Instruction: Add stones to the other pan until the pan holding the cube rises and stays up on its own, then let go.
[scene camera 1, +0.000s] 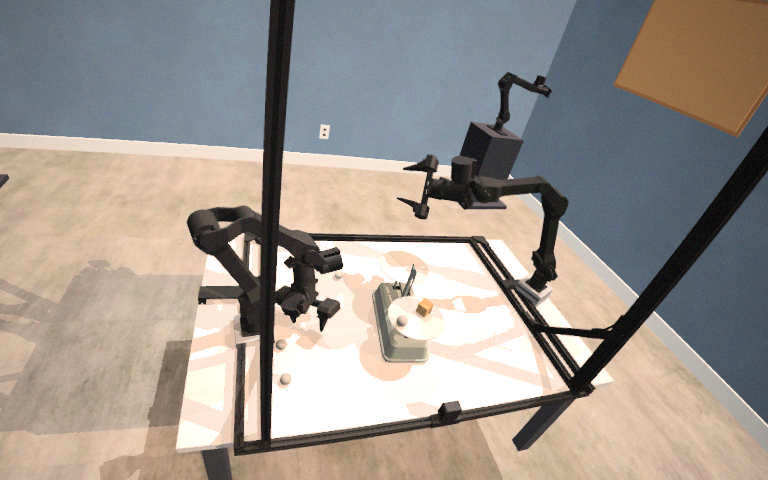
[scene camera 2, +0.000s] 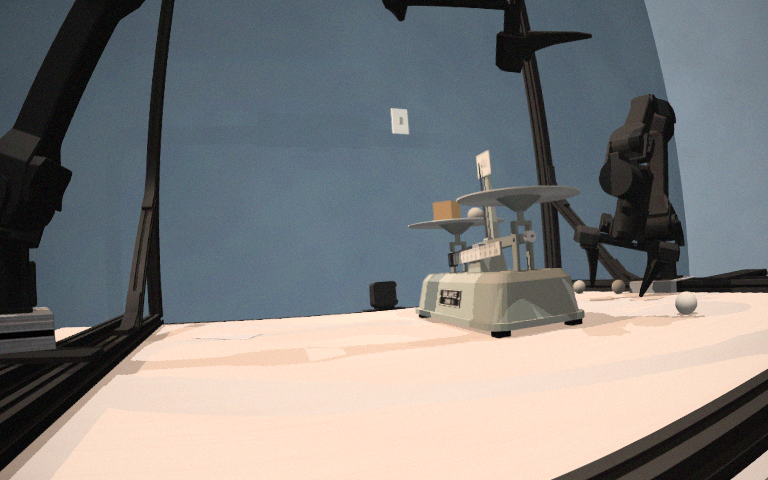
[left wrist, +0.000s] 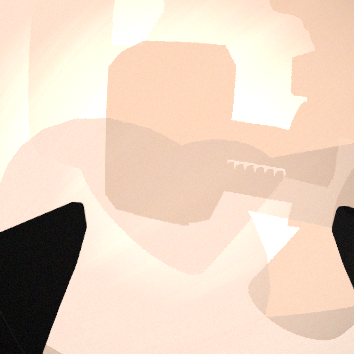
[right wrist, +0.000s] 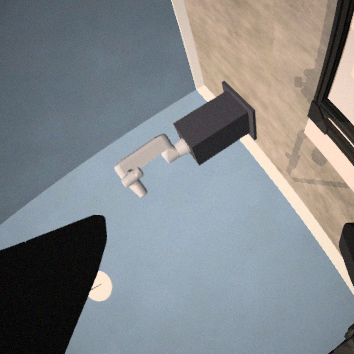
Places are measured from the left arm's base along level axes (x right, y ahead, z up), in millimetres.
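Where they show: left gripper, fingertip midpoint: (scene camera 1: 307, 326) (scene camera 2: 616, 292) (left wrist: 215, 218); right gripper, fingertip midpoint: (scene camera 1: 399, 183) (right wrist: 230, 233); left arm's base, link origin: (scene camera 1: 253, 326) (scene camera 2: 662, 279); right arm's base, link origin: (scene camera 1: 536, 284).
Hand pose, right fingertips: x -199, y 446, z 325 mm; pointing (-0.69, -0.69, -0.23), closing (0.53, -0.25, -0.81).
Observation:
Things, the pixels of their top centre, and the offset from my right fingertips. "spot": a spot on its surface instead.
- balance scale, top centre: (scene camera 2: 478, 152) (scene camera 1: 417, 267) dy -31, dx +258, dz -113 mm
- orange cube, top centre: (scene camera 2: 446, 202) (scene camera 1: 426, 303) dy -26, dx +336, dz -172 mm
- round grey stone, top centre: (scene camera 2: 475, 207) (scene camera 1: 403, 317) dy -107, dx +366, dz -174 mm
- small black box, surface spot: (scene camera 2: 383, 294) spot: dy -23, dx +551, dz -315 mm
- scale's upright indicator plate, surface spot: (scene camera 2: 483, 164) spot: dy -37, dx +255, dz -130 mm
The balance scale (scene camera 1: 404, 352) (scene camera 2: 526, 297) stands mid-table. Its lower pan (scene camera 1: 416, 332) (scene camera 2: 421, 225) bears the orange cube (scene camera 1: 424, 307) (scene camera 2: 446, 210) and one round grey stone (scene camera 1: 401, 320) (scene camera 2: 474, 212). The other pan (scene camera 2: 518, 195) is higher and bare. Loose stones lie on the table: one (scene camera 1: 338, 275) (scene camera 2: 685, 303) toward the back in scene camera 1, another (scene camera 1: 280, 344) near the left arm, and a third (scene camera 1: 285, 378) farther front. My left gripper (scene camera 1: 308, 324) (scene camera 2: 617, 290) (left wrist: 215, 218) is open and empty, low over the table; no stone shows in its wrist view. My right gripper (scene camera 1: 401, 183) (right wrist: 230, 233) is open, high above the table.
A black frame (scene camera 1: 396, 238) runs around the white table, with an upright post (scene camera 1: 274, 169) crossing in front of the left arm. A small black box (scene camera 1: 450, 412) (scene camera 2: 383, 294) sits on the front rail. The scale's upright indicator plate (scene camera 2: 483, 164) rises between the pans.

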